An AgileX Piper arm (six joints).
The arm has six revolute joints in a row. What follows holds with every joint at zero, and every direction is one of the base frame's.
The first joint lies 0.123 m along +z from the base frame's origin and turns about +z.
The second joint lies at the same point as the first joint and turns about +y.
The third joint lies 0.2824 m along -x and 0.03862 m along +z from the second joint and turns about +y.
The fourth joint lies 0.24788 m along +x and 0.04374 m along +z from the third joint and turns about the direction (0.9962, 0, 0.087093).
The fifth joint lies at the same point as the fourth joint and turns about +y.
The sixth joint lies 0.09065 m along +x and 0.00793 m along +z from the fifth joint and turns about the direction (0.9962, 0, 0.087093).
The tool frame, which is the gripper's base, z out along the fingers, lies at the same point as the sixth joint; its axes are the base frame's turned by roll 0, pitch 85.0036 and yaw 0 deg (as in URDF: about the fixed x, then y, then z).
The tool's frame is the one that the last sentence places.
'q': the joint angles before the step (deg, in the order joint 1, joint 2, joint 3, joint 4, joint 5, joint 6). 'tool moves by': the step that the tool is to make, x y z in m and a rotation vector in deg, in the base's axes. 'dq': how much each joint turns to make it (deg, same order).
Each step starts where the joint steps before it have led.
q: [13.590, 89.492, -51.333, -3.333, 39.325, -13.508]
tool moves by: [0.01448, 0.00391, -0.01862, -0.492, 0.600, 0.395]
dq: [0.151, 4.938, -1.217, -0.656, -3.016, 0.304]
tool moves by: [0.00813, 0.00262, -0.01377, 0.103, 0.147, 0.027]
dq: [0.080, 3.152, -0.440, -0.061, -2.591, 0.244]
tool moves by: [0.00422, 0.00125, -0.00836, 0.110, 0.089, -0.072]
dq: [0.009, 1.805, -0.183, 0.013, -1.560, 0.163]
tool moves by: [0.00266, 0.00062, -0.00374, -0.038, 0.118, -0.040]
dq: [0.000, 0.965, -0.333, -0.095, -0.504, 0.135]
